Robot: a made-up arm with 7 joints.
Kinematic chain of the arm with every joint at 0, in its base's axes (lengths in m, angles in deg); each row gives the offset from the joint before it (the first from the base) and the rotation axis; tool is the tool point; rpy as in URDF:
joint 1: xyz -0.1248 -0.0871 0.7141 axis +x
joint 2: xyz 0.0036 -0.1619 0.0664 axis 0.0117 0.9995 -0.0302
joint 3: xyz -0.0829 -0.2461 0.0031 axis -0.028 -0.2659 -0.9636
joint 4: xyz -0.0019 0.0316 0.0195 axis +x
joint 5: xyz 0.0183 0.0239 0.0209 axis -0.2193 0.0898 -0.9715
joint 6: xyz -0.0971 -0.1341 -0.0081 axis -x
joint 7: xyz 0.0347 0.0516 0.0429 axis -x
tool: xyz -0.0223 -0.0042 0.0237 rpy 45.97 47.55 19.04
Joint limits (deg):
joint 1: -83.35..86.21
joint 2: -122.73..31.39
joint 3: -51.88..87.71
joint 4: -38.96..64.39
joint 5: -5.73..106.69
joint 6: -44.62..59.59
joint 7: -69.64..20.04
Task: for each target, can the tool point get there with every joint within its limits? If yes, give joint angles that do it. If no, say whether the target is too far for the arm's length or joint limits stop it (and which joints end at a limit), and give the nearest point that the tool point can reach.
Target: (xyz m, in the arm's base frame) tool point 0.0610 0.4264 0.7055
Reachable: no: joint limits stop it (at a limit: joint 1, joint 2, joint 5, joint 6) | nearest point -0.1066 0.1335 0.9715 | short by 0.430 m
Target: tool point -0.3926 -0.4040 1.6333
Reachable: no: too far | nearest point -0.2507 -0.2739 1.2559 | short by 0.424 m
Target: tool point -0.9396 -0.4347 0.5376
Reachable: no: too far | nearest point -0.4238 -0.4122 0.5490 | short by 0.516 m
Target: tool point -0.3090 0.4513 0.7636
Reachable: no: joint limits stop it (at a limit: joint 1, joint 2, joint 5, joint 6) | nearest point -0.2384 0.1655 0.9861 | short by 0.369 m
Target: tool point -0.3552 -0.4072 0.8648
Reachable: yes | joints -16.46 -37.32 -13.46 -10.40 53.16 -15.98 6.04
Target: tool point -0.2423 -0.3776 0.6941
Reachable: yes | joints 23.97 -49.89 42.38 16.72 95.19 22.44 -41.65
